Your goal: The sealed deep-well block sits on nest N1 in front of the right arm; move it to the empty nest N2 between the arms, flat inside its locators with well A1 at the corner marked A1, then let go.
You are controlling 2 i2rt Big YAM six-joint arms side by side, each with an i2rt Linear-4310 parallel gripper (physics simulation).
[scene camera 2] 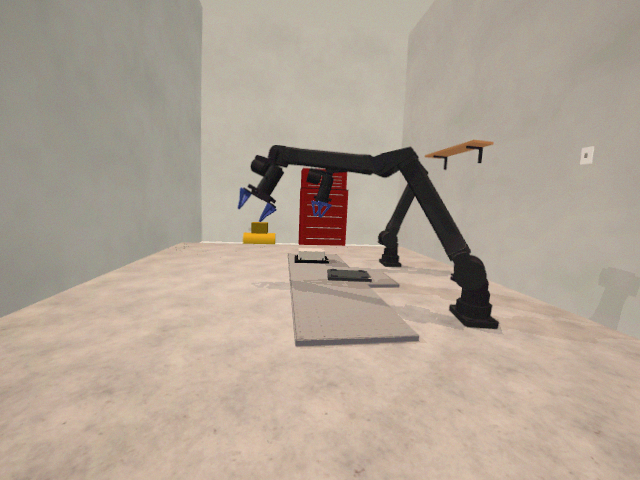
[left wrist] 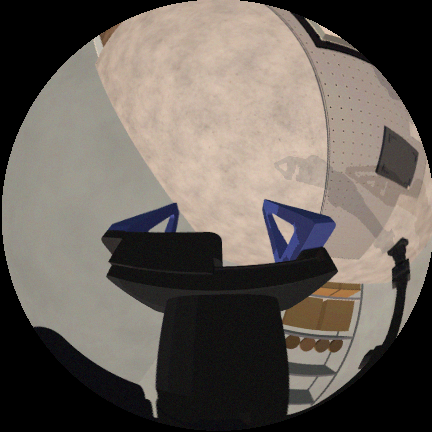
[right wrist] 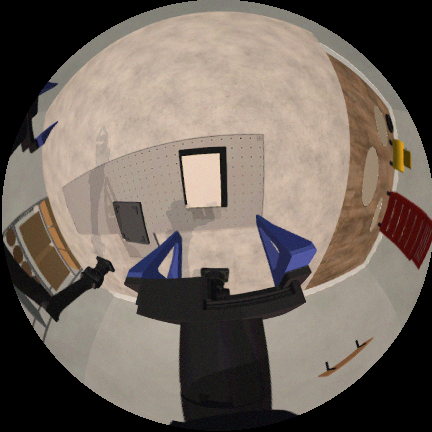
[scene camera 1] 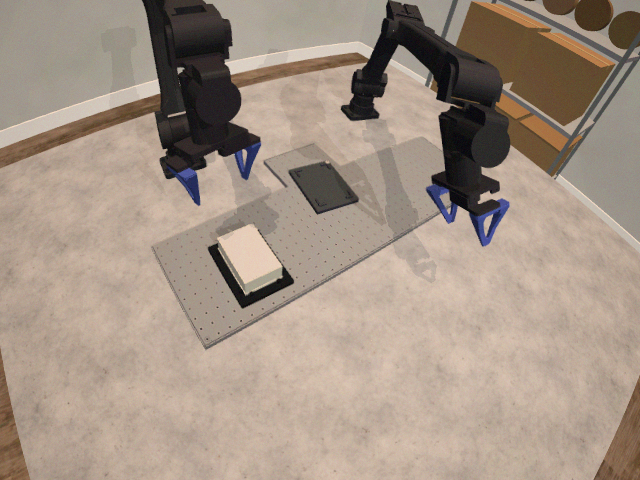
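Where they show: left gripper, fingertip midpoint: point(scene camera 2: 248, 215) point(left wrist: 219, 205) point(scene camera 1: 467, 233); right gripper, fingertip midpoint: point(scene camera 2: 317, 216) point(right wrist: 215, 226) point(scene camera 1: 222, 191); left arm's base, origin of the base link: point(scene camera 2: 471, 318) point(right wrist: 105, 262) point(scene camera 1: 359, 113); right arm's base, origin of the base link: point(scene camera 2: 389, 264) point(right wrist: 214, 273).
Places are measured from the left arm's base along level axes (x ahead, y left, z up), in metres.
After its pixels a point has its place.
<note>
The cream deep-well block point(scene camera 1: 250, 257) {y -0.555, x 0.532, z 0.066 m} point(scene camera 2: 311, 254) {y -0.513, x 0.512, z 0.051 m} point(right wrist: 201, 180) {y -0.554, x 0.520, z 0.066 m} sits on the black nest N1 point(scene camera 1: 225, 271) {y -0.607, x 0.520, z 0.025 m} point(scene camera 2: 324, 261) {y -0.506, x 0.448, z 0.023 m} point(right wrist: 223, 180) {y -0.607, x 0.519, z 0.025 m} near the pegboard's left end in scene camera 1. The dark nest N2 point(scene camera 1: 324, 187) {y -0.305, x 0.351, z 0.025 m} point(scene camera 2: 348, 274) {y -0.293, x 0.338, z 0.025 m} point(left wrist: 397, 157) point(right wrist: 131, 222) {y -0.314, x 0.346, z 0.025 m} is empty, with corner locators and a small pale mark at its far corner in scene camera 1. My right gripper point(scene camera 1: 222, 191) {y -0.592, x 0.499, z 0.227 m} point(scene camera 2: 320, 214) {y -0.592, x 0.499, z 0.227 m} point(right wrist: 215, 226) {y -0.592, x 0.499, z 0.227 m} is open and empty, high above the table and behind the block in scene camera 1. My left gripper point(scene camera 1: 467, 233) {y -0.237, x 0.719, z 0.240 m} point(scene camera 2: 249, 214) {y -0.237, x 0.719, z 0.240 m} point(left wrist: 219, 205) {y -0.237, x 0.719, z 0.240 m} is open and empty, high beyond the pegboard's right part.
Both nests stand on a grey perforated board point(scene camera 1: 180, 268) {y -0.697, x 0.476, z 0.013 m} point(scene camera 2: 346, 320) {y 0.095, x 0.348, z 0.013 m} point(left wrist: 350, 100) {y -0.371, x 0.523, z 0.013 m} point(right wrist: 245, 170) {y -0.662, x 0.554, z 0.013 m} with a thin raised edge. A shelf rack with cardboard boxes point(scene camera 1: 506, 49) stands at the back right in scene camera 1. A red tool cabinet point(scene camera 2: 323, 222) stands behind the table in scene camera 2.
</note>
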